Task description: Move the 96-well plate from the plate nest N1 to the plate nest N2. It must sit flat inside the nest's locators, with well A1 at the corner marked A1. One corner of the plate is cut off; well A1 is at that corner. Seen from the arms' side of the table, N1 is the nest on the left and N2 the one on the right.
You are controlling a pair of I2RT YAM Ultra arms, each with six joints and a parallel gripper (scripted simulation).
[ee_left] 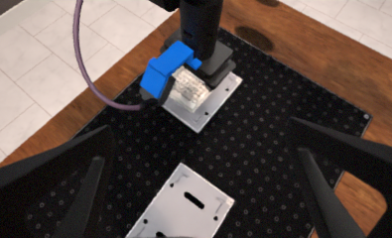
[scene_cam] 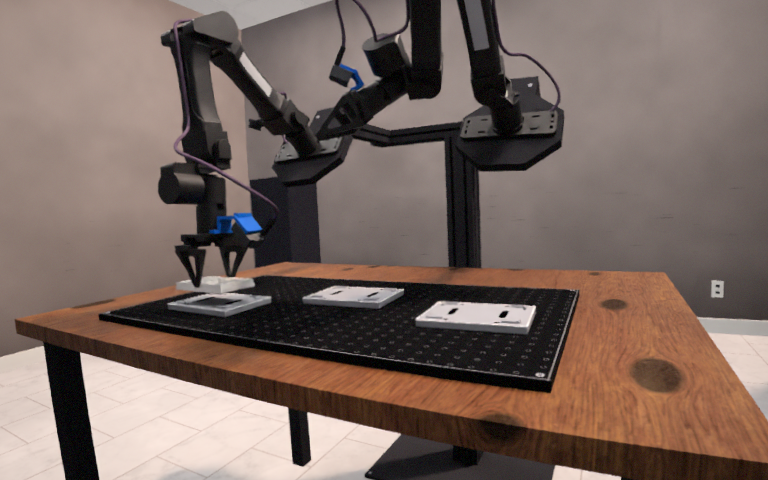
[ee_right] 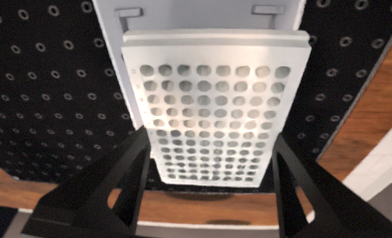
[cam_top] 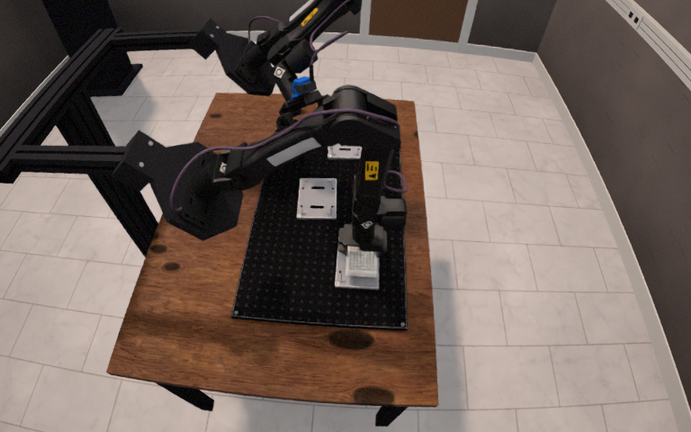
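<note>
My right hand is 5 cm above the plate nest and 1 cm past it. The rest, counted from my right hand: white 96-well plate: 1 cm below.
</note>
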